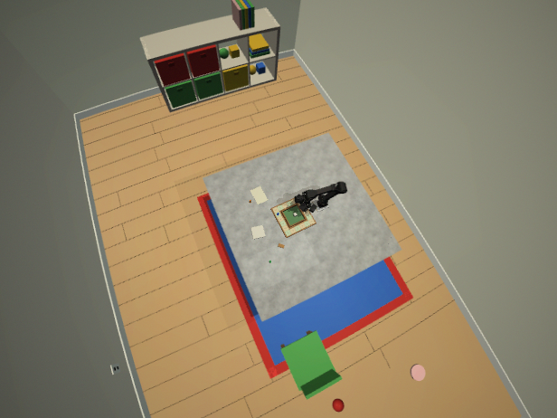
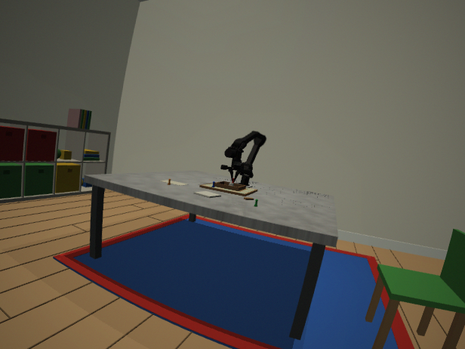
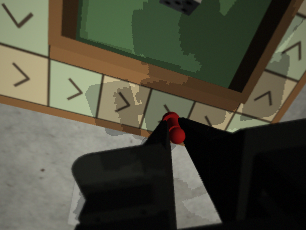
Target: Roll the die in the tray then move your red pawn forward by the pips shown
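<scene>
My gripper tip is now 10 mm below the red pawn. From my gripper tip the other things lie so: green felt tray 110 mm ahead, 40 mm to the left, 30 mm below; then blue pawn 230 mm ahead, 20 mm to the right, 10 mm below; then white die 90 mm ahead, 30 mm to the left, 10 mm below.
</scene>
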